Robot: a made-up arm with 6 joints.
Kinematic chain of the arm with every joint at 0, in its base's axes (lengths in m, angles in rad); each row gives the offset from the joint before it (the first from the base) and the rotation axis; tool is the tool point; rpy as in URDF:
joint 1: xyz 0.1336 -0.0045 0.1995 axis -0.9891 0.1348 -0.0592
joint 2: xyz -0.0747 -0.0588 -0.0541 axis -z
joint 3: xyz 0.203 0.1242 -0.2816 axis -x
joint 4: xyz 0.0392 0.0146 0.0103 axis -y
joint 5: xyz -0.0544 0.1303 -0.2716 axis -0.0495 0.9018 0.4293
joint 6: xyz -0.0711 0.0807 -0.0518 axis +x
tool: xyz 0.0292 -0.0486 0.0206 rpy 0 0 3.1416
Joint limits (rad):
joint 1: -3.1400..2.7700
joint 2: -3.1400..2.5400
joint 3: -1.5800..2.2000
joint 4: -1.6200..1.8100
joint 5: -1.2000..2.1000
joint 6: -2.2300..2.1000
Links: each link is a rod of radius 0.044 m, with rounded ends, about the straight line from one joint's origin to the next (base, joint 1, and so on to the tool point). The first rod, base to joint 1, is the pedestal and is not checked.
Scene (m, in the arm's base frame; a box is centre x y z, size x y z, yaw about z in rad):
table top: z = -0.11
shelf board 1: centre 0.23 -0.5 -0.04 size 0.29 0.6 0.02 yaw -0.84
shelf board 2: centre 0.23 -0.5 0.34 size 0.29 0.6 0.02 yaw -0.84
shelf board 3: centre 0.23 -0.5 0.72 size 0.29 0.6 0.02 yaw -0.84
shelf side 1: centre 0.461 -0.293 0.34 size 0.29 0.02 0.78 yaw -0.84
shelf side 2: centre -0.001 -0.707 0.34 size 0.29 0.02 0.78 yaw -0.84
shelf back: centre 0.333 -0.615 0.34 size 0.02 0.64 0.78 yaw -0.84
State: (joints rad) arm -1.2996 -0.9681 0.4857 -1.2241 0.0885 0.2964
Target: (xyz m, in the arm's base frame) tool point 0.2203 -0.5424 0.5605
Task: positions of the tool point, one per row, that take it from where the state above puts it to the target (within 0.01 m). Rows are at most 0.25 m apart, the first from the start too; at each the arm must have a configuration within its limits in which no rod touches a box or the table.
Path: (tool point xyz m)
1: -0.1751 0.4606 0.1591
2: -0.1845 0.4705 0.3067
3: -0.1980 0.4123 0.4745
4: -0.1986 0.2700 0.6215
5: -0.1676 0.0611 0.6992
6: -0.0912 -0.1623 0.6765
7: 0.0321 -0.3325 0.5605
8: 0.1167 -0.4503 0.5857
9: 0.2203 -0.5424 0.5605

